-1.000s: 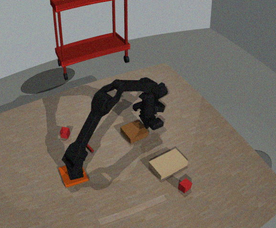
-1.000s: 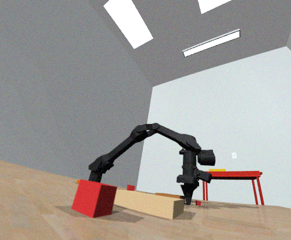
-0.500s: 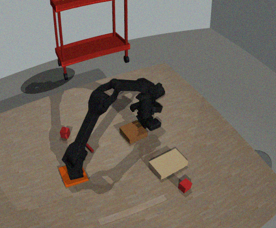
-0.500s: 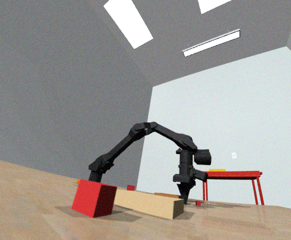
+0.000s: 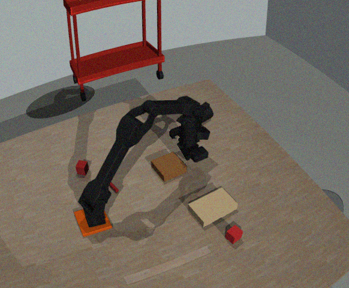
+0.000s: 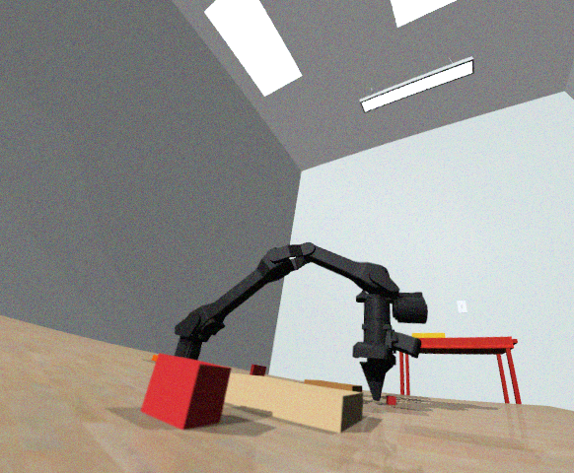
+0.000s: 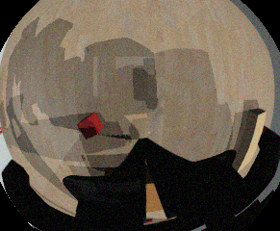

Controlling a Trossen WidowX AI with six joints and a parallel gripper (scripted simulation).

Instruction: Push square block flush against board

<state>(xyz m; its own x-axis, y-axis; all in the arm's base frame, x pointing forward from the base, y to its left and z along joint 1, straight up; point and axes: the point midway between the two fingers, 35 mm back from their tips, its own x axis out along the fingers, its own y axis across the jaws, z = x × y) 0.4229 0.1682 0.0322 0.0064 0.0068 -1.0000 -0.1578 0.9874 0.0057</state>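
My gripper tip is 5 cm to the right of the tiny red cube and 2 cm short of it. From my gripper tip the other things lie so: beige board (26 cm to the right, 2 cm behind, 1 cm above); red bar (32 cm behind, 2 cm to the right); brown square block (9 cm behind, 2 cm to the right, 1 cm above).
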